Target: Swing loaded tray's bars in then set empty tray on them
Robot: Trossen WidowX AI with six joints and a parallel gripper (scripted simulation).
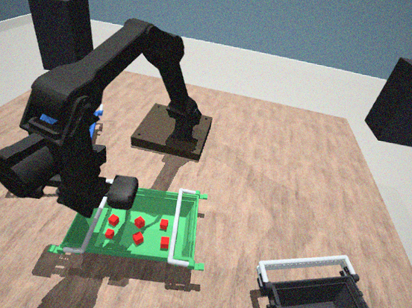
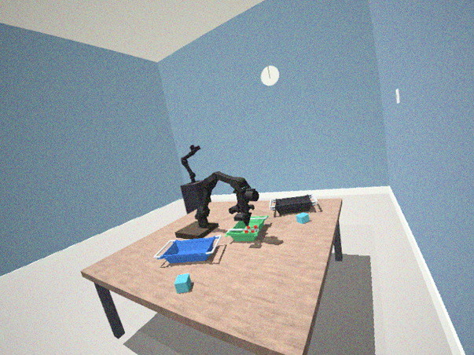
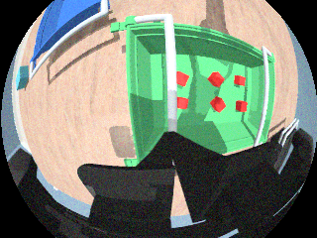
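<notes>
Right now the blue tray is 26 cm behind my gripper tip, 21 cm to the right of it and 4 cm below it.
</notes>
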